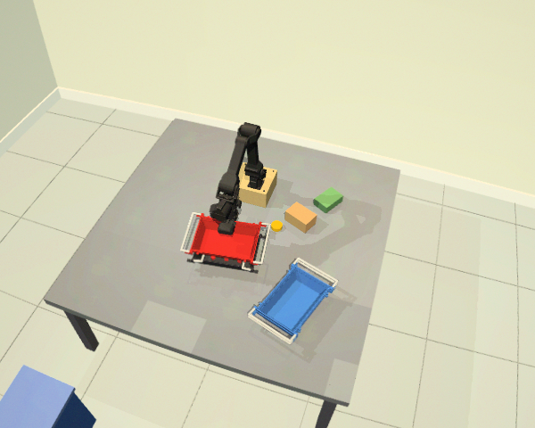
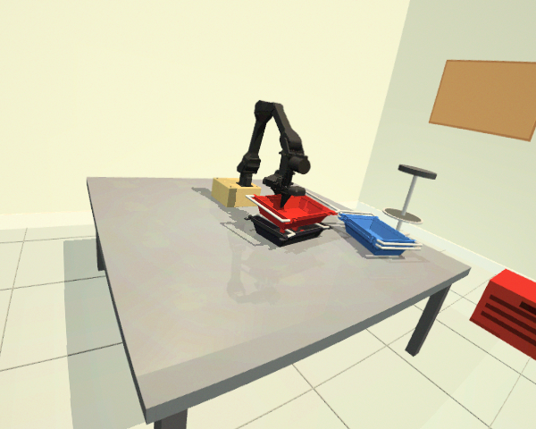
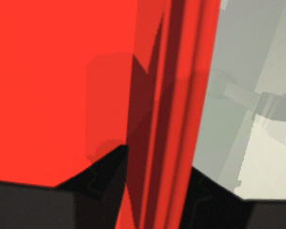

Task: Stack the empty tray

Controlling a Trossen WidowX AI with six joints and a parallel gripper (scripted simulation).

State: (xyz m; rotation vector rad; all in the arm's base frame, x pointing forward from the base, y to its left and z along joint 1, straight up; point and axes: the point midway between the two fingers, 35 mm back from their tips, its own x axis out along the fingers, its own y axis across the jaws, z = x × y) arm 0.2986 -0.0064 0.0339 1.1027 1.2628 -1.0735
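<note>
The red tray is 80 mm ahead of my gripper tip, 10 mm to the left of it and 20 mm above it. The rest, counted from my gripper tip: orange block: 230 mm behind, 250 mm to the left, 60 mm below; then green block: 390 mm behind, 340 mm to the left, 70 mm below; then yellow disc: 160 mm behind, 160 mm to the left, 80 mm below.
</note>
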